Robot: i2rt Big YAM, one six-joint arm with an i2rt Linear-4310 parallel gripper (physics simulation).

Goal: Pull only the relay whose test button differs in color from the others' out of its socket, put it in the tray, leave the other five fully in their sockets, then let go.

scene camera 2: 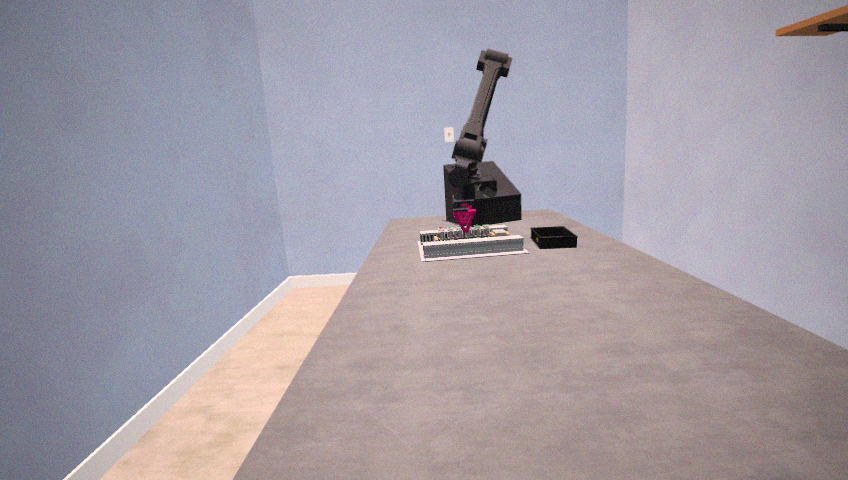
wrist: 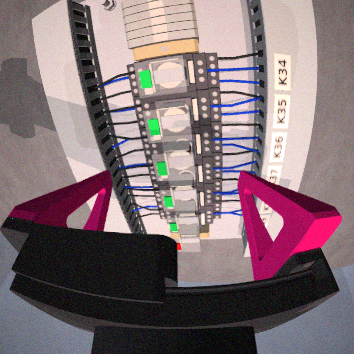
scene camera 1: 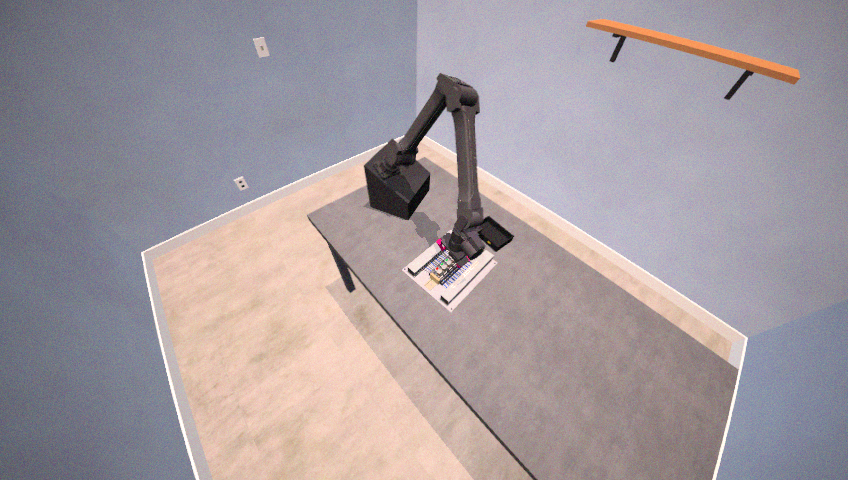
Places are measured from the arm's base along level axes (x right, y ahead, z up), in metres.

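Pixels of known places: gripper, fingertip midpoint: (scene camera 2: 465, 227) (wrist: 174, 177) (scene camera 1: 451, 258); arm's base, origin of the base link: (scene camera 1: 386, 168).
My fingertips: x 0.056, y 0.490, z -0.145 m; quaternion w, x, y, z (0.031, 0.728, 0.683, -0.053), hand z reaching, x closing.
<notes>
For each thing: its top centre in the pictures, then the offset to it from my fingertips. "spot": a spot on its surface instead.
- red-button relay, middle of its top: (wrist: 185, 246) (scene camera 2: 441, 228) (scene camera 1: 438, 269) dx +0.077, dy +0.006, dz +0.004 m
- black tray, surface spot: (scene camera 2: 556, 242) (scene camera 1: 504, 244) spot: dx -0.269, dy +0.086, dz -0.047 m
- white panel, surface spot: (scene camera 1: 455, 304) spot: dx +0.107, dy +0.136, dz -0.062 m
- ribbed block, middle of its top: (wrist: 158, 28) dx -0.101, dy -0.006, dz -0.018 m
The red-button relay (wrist: 190, 244) (scene camera 1: 439, 271) (scene camera 2: 442, 234) is the end one of the row, at the bottom in the wrist view. The gripper's body hides part of it. Several green-button relays (wrist: 172, 75) stand beside it in a line, upright in their sockets as far as shows. My gripper (wrist: 174, 177) (scene camera 1: 452, 253) (scene camera 2: 465, 229) is open and empty, its magenta fingers wide apart on either side of the row, above it and away from the red-button relay. The black tray (scene camera 1: 505, 243) (scene camera 2: 556, 242) stands beside the panel, with no relay visible in it.
The white panel (wrist: 295, 30) (scene camera 1: 455, 304) carries slotted wire ducts (wrist: 82, 55) (scene camera 2: 476, 246) along both sides, with blue and black wires. Labels such as K34 (wrist: 282, 72) lie right of the row. A ribbed block (wrist: 160, 25) stands beyond the K34 end.
</notes>
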